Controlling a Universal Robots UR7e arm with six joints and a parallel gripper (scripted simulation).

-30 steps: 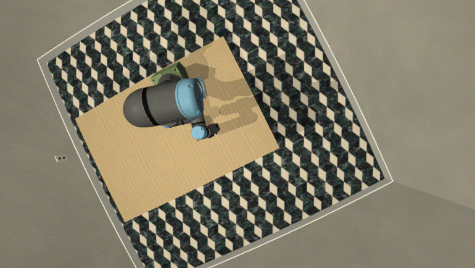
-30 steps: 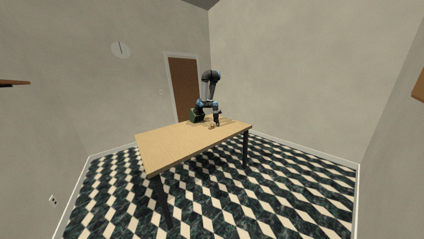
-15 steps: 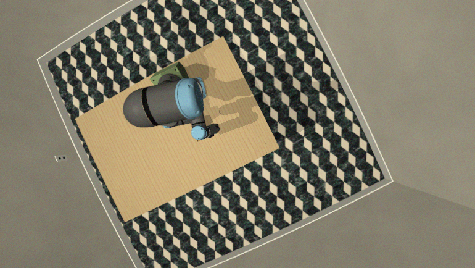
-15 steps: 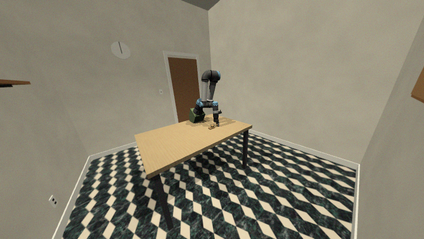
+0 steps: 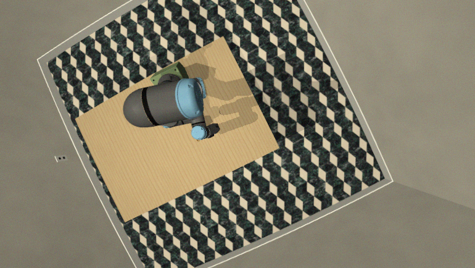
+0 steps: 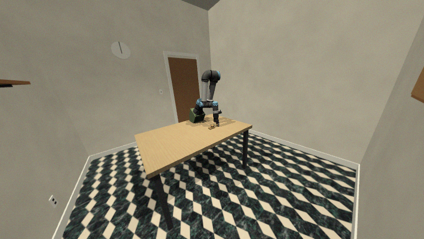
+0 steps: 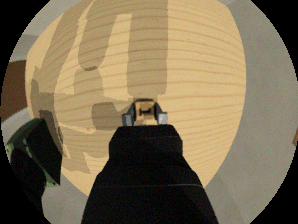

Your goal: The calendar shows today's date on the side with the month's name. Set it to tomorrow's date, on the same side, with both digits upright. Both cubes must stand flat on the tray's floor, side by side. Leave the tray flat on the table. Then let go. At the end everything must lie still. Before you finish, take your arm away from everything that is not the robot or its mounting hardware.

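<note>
The wooden cube is 10 mm below my hand. Also, from my hand: wooden tray: 110 mm to the right, 20 mm below.
</note>
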